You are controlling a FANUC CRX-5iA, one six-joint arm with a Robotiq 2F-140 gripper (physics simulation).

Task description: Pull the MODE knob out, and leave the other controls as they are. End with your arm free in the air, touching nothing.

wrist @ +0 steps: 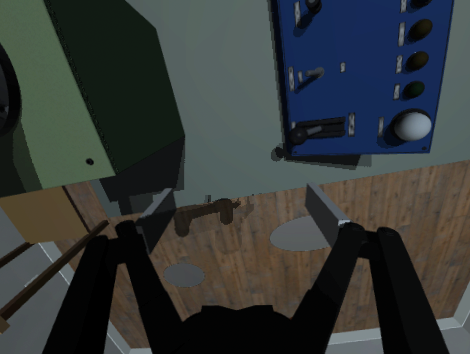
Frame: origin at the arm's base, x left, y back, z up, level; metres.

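Where they show: gripper, fingertip midpoint: (239, 197).
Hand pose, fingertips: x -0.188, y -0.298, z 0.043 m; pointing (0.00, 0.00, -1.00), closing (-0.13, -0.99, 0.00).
Each offset is from my fingertips to the top centre of the thing. "*": to the spot under its first point.
My gripper (239, 197) is open and empty, its two finger pads wide apart in the lower half of the view. A blue control panel (365, 95) is at the upper right, beyond the fingertips. It carries toggle levers (315, 73) (313, 5), a slotted lever with a black ball {dx +0.005, dy -0.129, dz -0.209 m} (299, 136), a white dome {* dx +0.002, dy -0.314, dz -0.158 m} (412, 126), a dark green button {* dx +0.062, dy -0.331, dz -0.182 m} (414, 89) and two amber buttons (417, 60) (420, 29). Its labels are too blurred to read. I cannot tell which control is the MODE knob. The fingers appear apart from every control.
A green housing (65, 120) with a dark sloping side (125, 90) is at the left; part of a black round rim (15, 100) shows at its edge. Below are a wood-plank surface (250, 295) with grey discs (184, 275) (290, 235), and brown rails (55, 270) at lower left.
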